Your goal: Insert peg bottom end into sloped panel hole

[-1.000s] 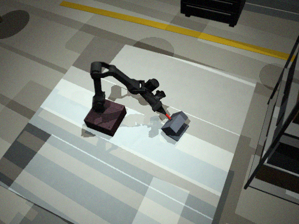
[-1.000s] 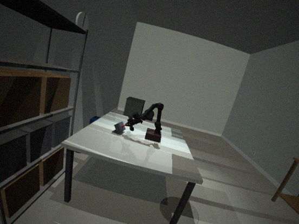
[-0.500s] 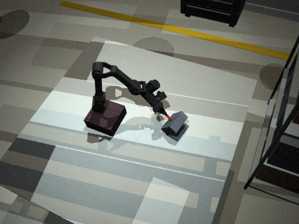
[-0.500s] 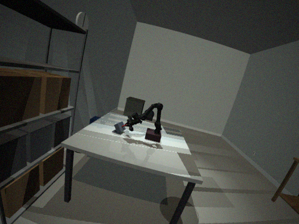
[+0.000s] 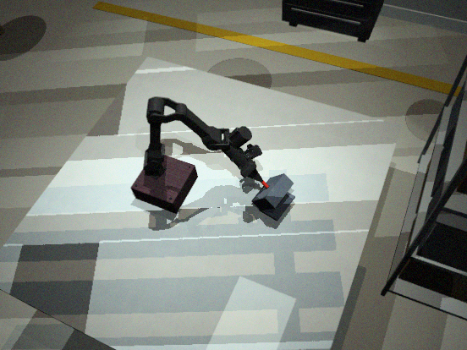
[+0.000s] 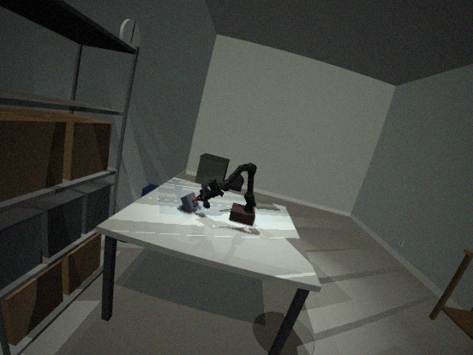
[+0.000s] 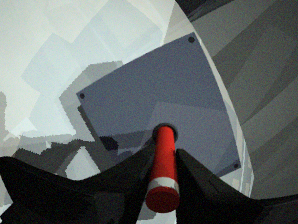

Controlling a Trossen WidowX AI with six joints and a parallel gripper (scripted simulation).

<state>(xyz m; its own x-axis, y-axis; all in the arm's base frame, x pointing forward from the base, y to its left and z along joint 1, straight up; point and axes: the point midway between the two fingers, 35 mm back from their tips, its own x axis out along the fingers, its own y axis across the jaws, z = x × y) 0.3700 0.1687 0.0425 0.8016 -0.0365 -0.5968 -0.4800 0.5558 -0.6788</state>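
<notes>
The grey sloped panel block is 5 cm ahead of my gripper tip and 4 cm below it. From my gripper tip the other things lie so: red peg: 1 cm behind, 1 cm above.
</notes>
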